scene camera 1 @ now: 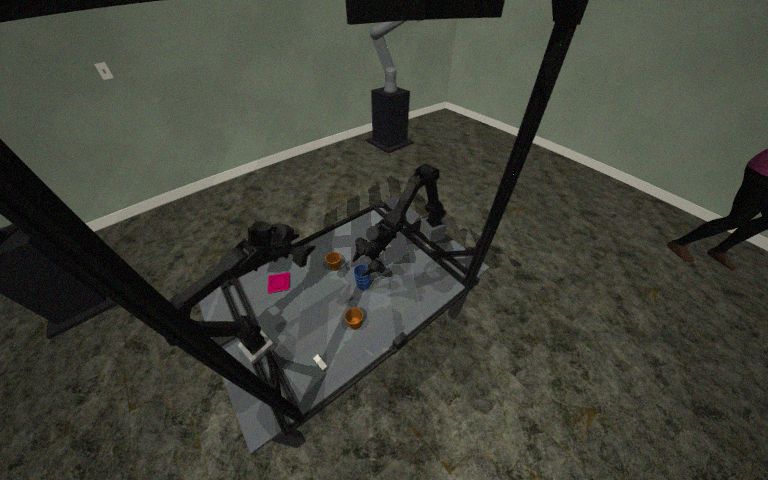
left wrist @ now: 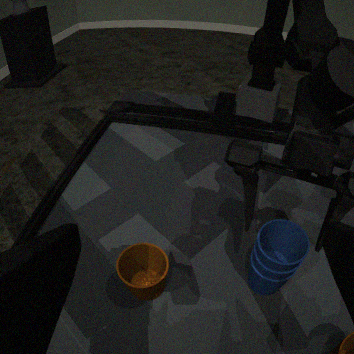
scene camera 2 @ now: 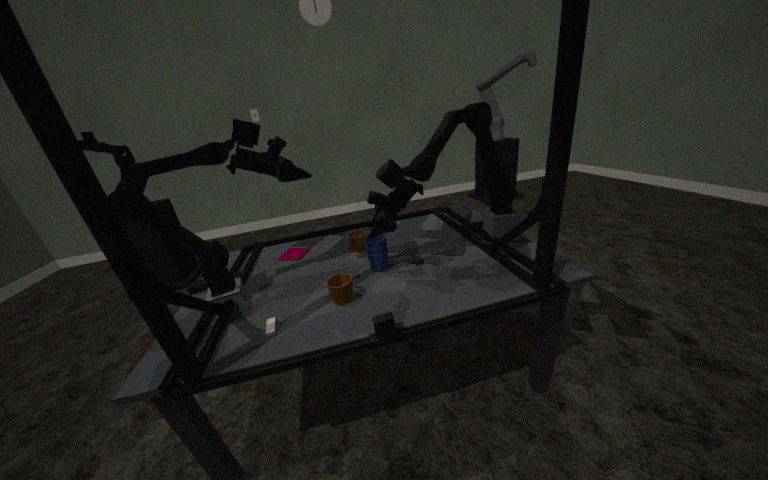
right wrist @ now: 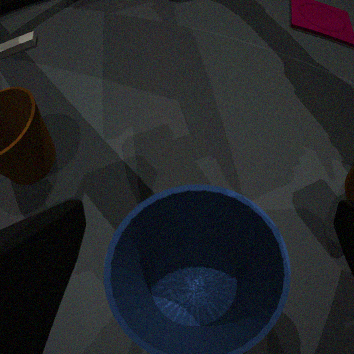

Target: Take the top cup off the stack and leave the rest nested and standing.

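Seen in the pictures: left gripper, fingertip midpoint: (scene camera 1: 306,241) (left wrist: 205,237) (scene camera 2: 308,174); right gripper, fingertip midpoint: (scene camera 1: 357,268) (left wrist: 281,241) (scene camera 2: 369,232) (right wrist: 215,214); left arm's base at its link origin: (scene camera 1: 255,343) (scene camera 2: 223,288); right arm's base at its link origin: (scene camera 1: 434,221) (left wrist: 261,83) (scene camera 2: 501,211).
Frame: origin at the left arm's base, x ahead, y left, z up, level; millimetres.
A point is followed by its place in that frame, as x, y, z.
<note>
A stack of nested blue cups (scene camera 1: 362,277) {467, -145, 67} (scene camera 2: 376,253) (left wrist: 279,256) {503, -135, 8} (right wrist: 194,291) {495, -122, 8} stands upright near the middle of the grey table (scene camera 1: 411,305) {545, -357, -42} (scene camera 2: 454,286) {623, -356, -42}. My right gripper (scene camera 1: 375,266) (scene camera 2: 378,230) {477, -109, 90} (left wrist: 281,241) {477, -109, 90} is open and empty. It hangs right over the stack, one finger to each side of the top rim, and I see no finger touching the cup. My left gripper (scene camera 1: 303,252) {346, 2, 294} (scene camera 2: 298,173) {346, 2, 294} is open and empty. It is held high over the table's left part, far from the stack.
Two single orange cups stand upright: one (scene camera 1: 334,260) {502, 85, -29} (scene camera 2: 356,240) {471, 34, 12} (left wrist: 142,270) {508, 73, -39} behind the stack, one (scene camera 1: 354,317) {342, -204, -36} (scene camera 2: 340,288) {319, -257, 20} (right wrist: 17,133) {301, -228, -29} in front. A pink square (scene camera 1: 278,282) {241, 198, -34} (scene camera 2: 294,253) {245, 193, -34} (right wrist: 323,19) {251, 194, -34} and a small white block (scene camera 1: 320,362) {122, -235, -30} (scene camera 2: 271,325) {124, -236, -30} (right wrist: 17,42) {129, -227, -30} lie on the table. Black frame posts stand at the corners.
</note>
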